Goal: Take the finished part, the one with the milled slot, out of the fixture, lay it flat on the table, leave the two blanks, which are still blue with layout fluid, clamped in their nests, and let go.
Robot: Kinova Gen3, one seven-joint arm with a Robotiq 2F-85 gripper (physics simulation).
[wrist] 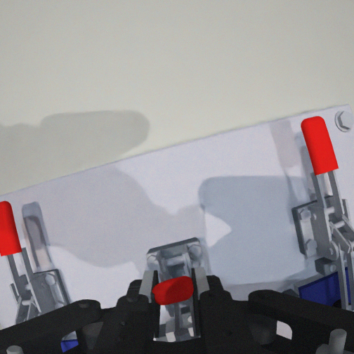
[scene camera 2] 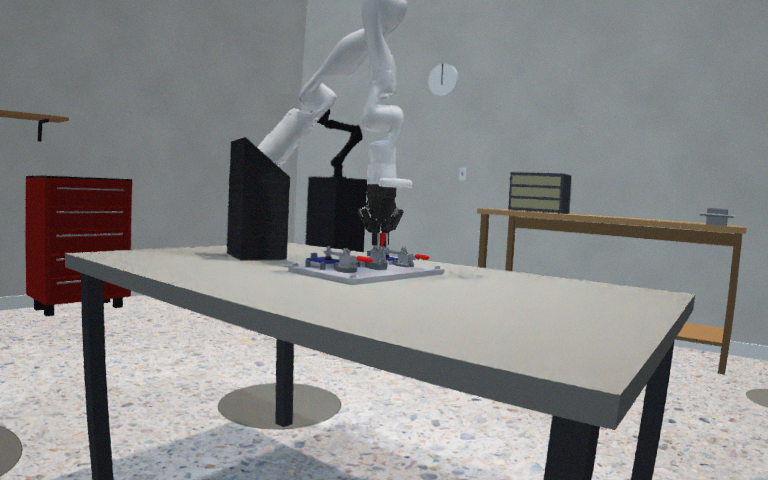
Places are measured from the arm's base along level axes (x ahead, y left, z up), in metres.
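Where they show: gripper, fingertip midpoint: (scene camera 2: 380, 247); arm's base, origin of the base link: (scene camera 2: 263, 164).
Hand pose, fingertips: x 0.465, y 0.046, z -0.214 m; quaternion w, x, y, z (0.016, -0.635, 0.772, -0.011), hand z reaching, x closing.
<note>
Things, the pixels of their top centre, and the offset from my fingertips. "pt": a spot on its surface instead. Level surfaces: height alone.
- middle toggle clamp's red handle, middle of its top: (scene camera 2: 381, 233) dx +0.005, dy -0.001, dz +0.036 m
- pale fixture plate, surface spot: (scene camera 2: 353, 279) pt dx +0.082, dy -0.173, dz -0.058 m
- pale table, its level: dz -0.070 m
My gripper (scene camera 2: 381, 242) (wrist: 175, 285) is shut on the middle toggle clamp's red handle (scene camera 2: 383, 238) (wrist: 173, 291), which stands upright between the fingertips. The middle clamp (wrist: 175, 257) is mounted on the pale fixture plate (scene camera 2: 353, 279) (wrist: 240, 155). The outer clamps' red handles (scene camera 2: 364, 259) (scene camera 2: 421, 256) (wrist: 320, 146) (wrist: 8, 229) lie low, pointing outward. One blue blank (scene camera 2: 321, 260) (wrist: 317, 291) sits beneath the right clamp in the wrist view; a bit of another blue blank (scene camera 2: 390, 259) (wrist: 69, 345) shows at lower left. The slotted part is hidden behind the gripper and clamps.
The fixture stands on the pale table (scene camera 2: 481, 322) (wrist: 175, 60). A bolt head (wrist: 343, 121) sits at the plate's corner. The black arm pedestal (scene camera 2: 257, 209) stands at the table's back left. A wooden bench (scene camera 2: 611, 224) and a red cabinet (scene camera 2: 79, 243) stand farther off.
</note>
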